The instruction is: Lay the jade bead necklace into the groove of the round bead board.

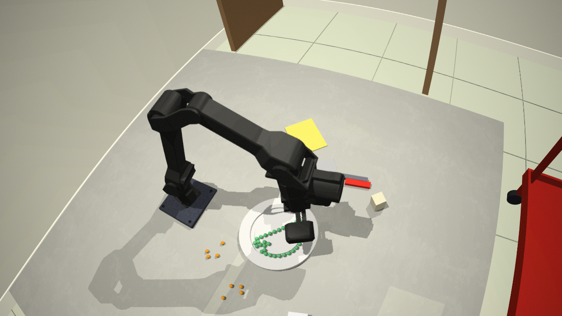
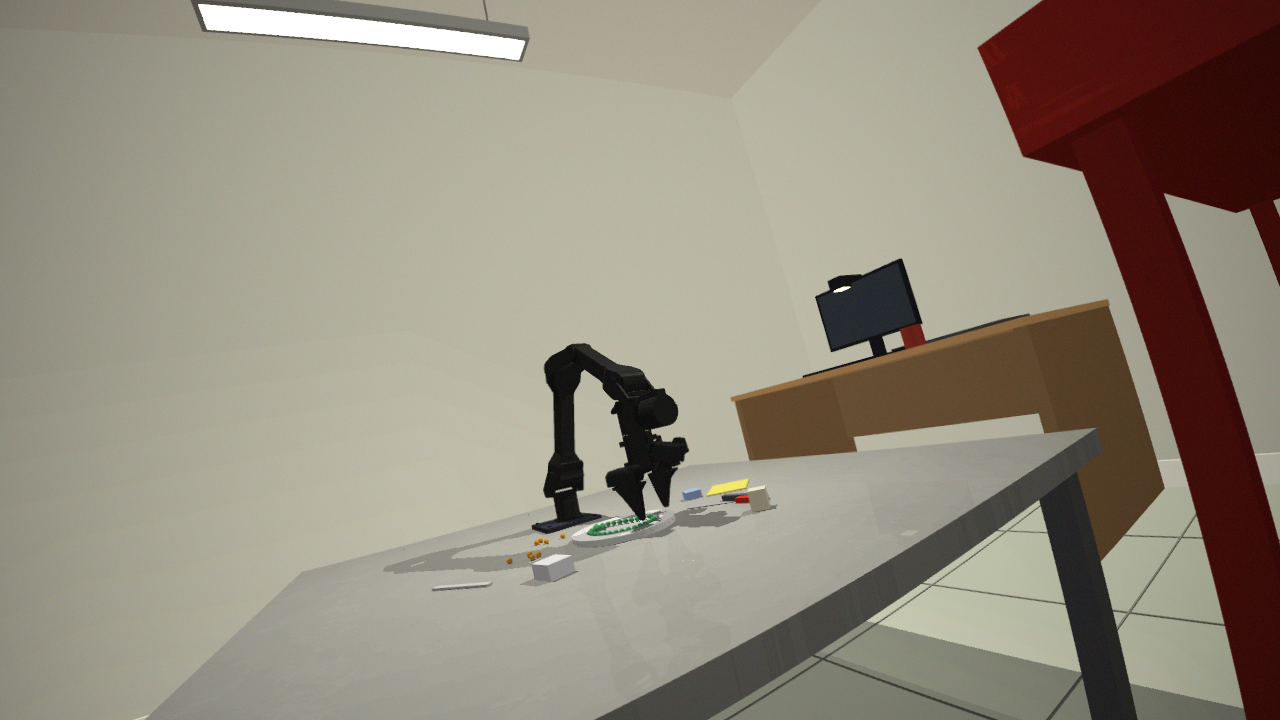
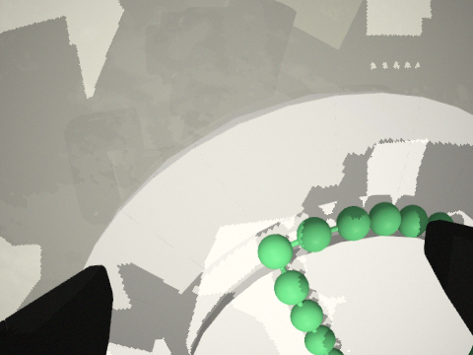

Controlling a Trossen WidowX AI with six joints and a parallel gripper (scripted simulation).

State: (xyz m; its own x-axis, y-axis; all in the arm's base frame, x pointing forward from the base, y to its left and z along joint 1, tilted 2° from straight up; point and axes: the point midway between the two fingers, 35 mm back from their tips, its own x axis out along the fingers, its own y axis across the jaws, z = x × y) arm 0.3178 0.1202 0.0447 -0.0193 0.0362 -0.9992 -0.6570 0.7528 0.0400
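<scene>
Now: the inner disc 3 cm behind my gripper tip, 6 cm to the right of it and 1 cm below it. The rest, counted from my gripper tip: grey sheet (4 cm behind, 15 cm to the left, 2 cm below); then red bar (5 cm ahead, 17 cm to the left, 1 cm below); then bead board (3 cm behind, 6 cm to the right, 2 cm below).
</scene>
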